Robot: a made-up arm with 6 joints.
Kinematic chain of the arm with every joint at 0, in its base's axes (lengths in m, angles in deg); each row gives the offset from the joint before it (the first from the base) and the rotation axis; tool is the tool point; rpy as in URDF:
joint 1: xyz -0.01 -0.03 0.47 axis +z
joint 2: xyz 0 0 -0.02 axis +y
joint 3: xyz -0.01 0 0.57 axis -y
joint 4: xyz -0.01 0 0.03 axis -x
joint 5: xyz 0.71 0.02 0 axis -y
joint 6: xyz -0.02 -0.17 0 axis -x
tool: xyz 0.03 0 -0.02 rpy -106.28 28.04 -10.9
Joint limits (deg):
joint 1: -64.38..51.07
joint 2: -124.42..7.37
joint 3: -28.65..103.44
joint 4: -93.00..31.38
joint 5: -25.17..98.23
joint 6: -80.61..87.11
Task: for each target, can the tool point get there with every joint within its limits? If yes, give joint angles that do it. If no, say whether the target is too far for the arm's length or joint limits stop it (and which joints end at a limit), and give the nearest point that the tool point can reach.
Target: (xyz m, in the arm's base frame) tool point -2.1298 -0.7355 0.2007
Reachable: no: too far | nearest point -1.2426 -0.4402 0.3050 | short by 0.941 m
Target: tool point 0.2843 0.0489 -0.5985
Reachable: no: joint limits stop it (at a limit: joint 1, joint 2, joint 3, joint 4, joint 5, joint 6) | nearest point -0.4992 0.6666 -0.4844 | short by 1.004 m
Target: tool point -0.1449 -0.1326 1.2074
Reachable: yes | joints -18.80 -69.64 -18.53 -6.95 58.66 -24.41
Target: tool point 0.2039 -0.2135 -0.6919
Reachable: no: joint limits stop it (at a limit: joint 1, joint 2, joint 3, joint 4, joint 5, joint 6) | nearest point -0.4288 -0.7711 -0.4844 | short by 0.869 m
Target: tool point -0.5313 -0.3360 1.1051
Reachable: yes | joints 19.03 -94.57 -0.39 -28.76 76.22 -65.42
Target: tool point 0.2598 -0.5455 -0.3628
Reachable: no: joint limits stop it (at a limit: joint 1, joint 2, joint 3, joint 4, joint 5, joint 6) | nearest point -0.4288 -0.7711 -0.4844 | short by 0.735 m
